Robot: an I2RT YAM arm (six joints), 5 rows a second.
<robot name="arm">
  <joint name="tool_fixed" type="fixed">
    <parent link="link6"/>
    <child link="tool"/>
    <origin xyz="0 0 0" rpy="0 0 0"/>
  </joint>
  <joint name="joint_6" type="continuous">
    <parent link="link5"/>
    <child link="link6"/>
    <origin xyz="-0.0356 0 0.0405" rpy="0 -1.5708 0"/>
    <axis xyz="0 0 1"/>
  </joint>
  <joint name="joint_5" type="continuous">
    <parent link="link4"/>
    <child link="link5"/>
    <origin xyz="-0.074 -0.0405 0.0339" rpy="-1.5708 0 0"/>
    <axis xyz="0 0 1"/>
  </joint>
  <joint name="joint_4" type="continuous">
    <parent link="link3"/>
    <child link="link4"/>
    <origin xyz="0.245 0.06 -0.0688" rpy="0 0 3.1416"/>
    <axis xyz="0 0 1"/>
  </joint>
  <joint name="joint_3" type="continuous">
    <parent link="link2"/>
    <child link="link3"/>
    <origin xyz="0 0.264 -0.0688" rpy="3.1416 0 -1.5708"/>
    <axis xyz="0 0 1"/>
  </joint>
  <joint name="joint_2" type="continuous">
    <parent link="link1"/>
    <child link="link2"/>
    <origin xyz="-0.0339 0.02 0.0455" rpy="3.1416 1.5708 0"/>
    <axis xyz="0 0 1"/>
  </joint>
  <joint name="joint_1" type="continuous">
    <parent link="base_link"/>
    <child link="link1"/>
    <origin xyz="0 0 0.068" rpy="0 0 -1.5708"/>
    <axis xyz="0 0 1"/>
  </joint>
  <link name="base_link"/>
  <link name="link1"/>
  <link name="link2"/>
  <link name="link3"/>
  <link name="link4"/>
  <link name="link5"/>
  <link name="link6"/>
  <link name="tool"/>
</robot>
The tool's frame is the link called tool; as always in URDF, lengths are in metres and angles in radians. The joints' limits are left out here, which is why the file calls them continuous.
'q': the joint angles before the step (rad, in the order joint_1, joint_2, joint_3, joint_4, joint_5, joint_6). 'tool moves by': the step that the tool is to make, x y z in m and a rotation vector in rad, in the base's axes. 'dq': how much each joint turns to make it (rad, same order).
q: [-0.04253, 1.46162, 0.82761, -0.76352, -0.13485, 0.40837]
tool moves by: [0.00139, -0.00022, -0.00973, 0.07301, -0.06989, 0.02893]
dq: [-0.01258, -0.00001, -0.05037, 0.11216, -0.08316, -0.02554]
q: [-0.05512, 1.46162, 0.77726, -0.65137, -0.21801, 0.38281]
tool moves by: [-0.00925, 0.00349, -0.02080, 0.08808, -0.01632, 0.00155]
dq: [-0.00001, 0.00345, -0.09614, 0.11636, -0.08660, 0.02060]
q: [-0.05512, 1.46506, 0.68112, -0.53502, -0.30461, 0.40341]
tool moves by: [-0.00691, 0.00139, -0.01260, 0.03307, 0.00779, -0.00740]
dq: [0.00001, 0.00762, -0.05381, 0.05687, -0.02975, 0.01604]
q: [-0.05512, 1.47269, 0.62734, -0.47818, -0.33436, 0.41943]
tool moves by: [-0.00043, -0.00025, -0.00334, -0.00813, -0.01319, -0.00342]
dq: [-0.00002, 0.00266, -0.01529, 0.03206, 0.00801, 0.00152]
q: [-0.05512, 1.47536, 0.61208, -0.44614, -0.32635, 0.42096]
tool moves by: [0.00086, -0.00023, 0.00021, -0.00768, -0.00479, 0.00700]
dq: [-0.00001, 0.00192, 0.00268, 0.00153, 0.00533, -0.00917]
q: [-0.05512, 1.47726, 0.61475, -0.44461, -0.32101, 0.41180]
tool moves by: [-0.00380, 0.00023, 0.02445, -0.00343, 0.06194, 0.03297]
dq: [-0.00003, -0.05149, 0.07859, -0.20296, -0.00077, -0.03550]
